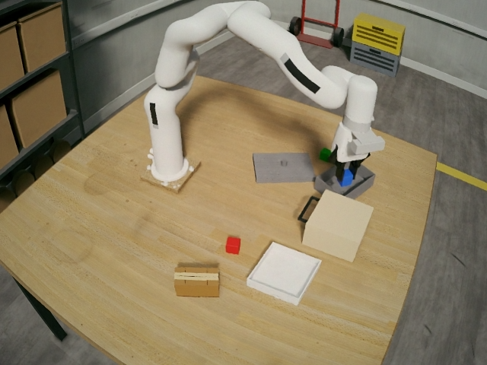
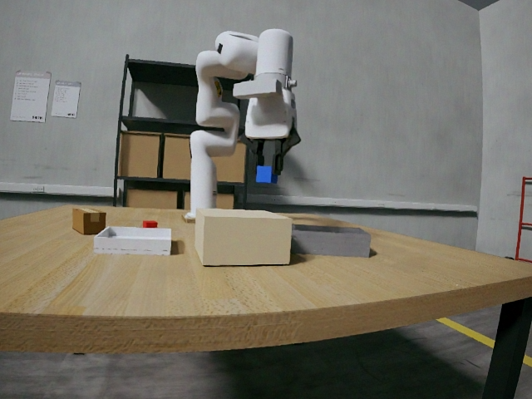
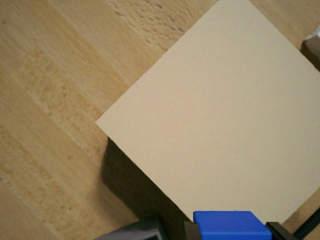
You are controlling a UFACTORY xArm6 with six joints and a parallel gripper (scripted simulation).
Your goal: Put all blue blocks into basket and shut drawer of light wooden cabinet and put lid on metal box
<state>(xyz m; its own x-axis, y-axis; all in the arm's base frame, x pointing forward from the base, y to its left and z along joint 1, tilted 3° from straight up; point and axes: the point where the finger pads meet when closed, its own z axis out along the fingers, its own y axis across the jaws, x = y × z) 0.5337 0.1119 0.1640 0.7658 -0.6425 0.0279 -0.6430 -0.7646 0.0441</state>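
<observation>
The white basket is 260 mm to the right of my hand, 170 mm below it and 30 mm behind it. From my hand the other things lie so: grey lid (240 mm behind, 170 mm below, 120 mm to the left); metal box (160 mm below, 150 mm to the left, 30 mm behind); light wooden cabinet (140 mm below, 60 mm to the right, 20 mm ahead).
</observation>
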